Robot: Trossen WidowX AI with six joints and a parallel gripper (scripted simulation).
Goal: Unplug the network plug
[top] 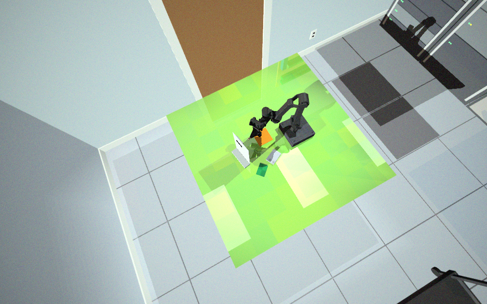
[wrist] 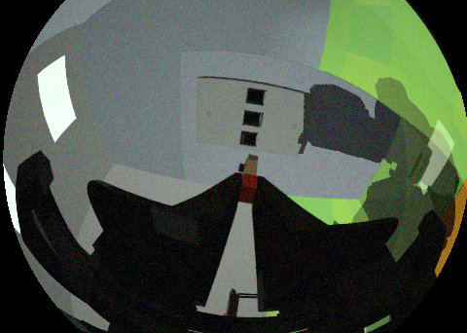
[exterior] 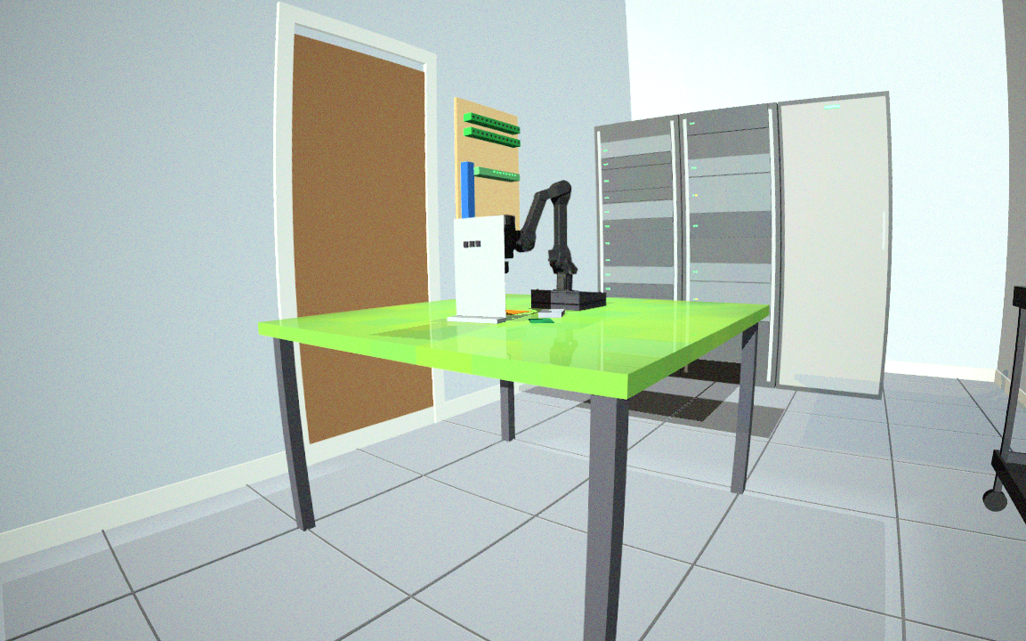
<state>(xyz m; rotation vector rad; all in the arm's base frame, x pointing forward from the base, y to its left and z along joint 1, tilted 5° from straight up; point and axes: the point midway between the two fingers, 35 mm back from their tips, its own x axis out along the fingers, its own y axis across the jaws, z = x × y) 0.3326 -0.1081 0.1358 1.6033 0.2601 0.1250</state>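
Now: the orange marked square 14 cm behind my gripper tip, 2 cm to the right of it and 22 cm below it. Round my gripper tip: white upright panel 9 cm ahead, 9 cm below; then pale grey plate 9 cm behind, 16 cm to the left, 22 cm below; then network plug right at my gripper tip.
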